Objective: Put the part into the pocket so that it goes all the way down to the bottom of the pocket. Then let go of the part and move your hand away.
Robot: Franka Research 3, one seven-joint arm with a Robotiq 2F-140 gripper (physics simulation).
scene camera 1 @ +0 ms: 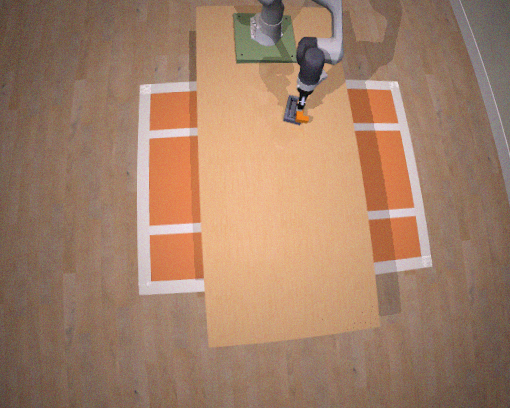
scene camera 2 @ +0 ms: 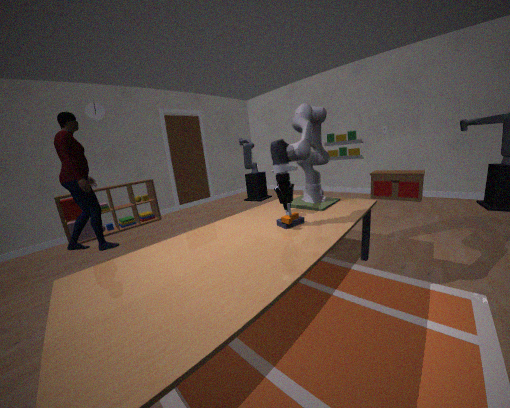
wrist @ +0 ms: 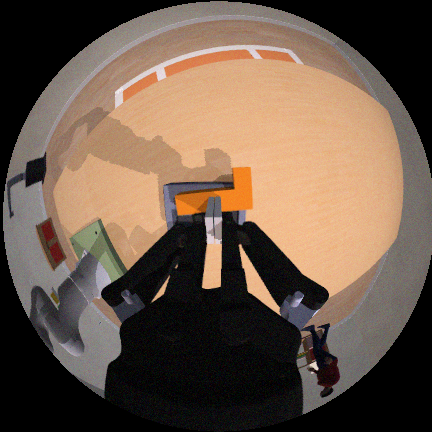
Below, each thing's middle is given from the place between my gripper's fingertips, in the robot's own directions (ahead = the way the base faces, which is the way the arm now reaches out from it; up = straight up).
The orange L-shaped part [wrist: 239, 196] is 1 cm to the left of my hand and 1 cm below it. From my hand the other things lie so: pocket block [wrist: 170, 189] 5 cm below, 3 cm behind, 1 cm to the right.
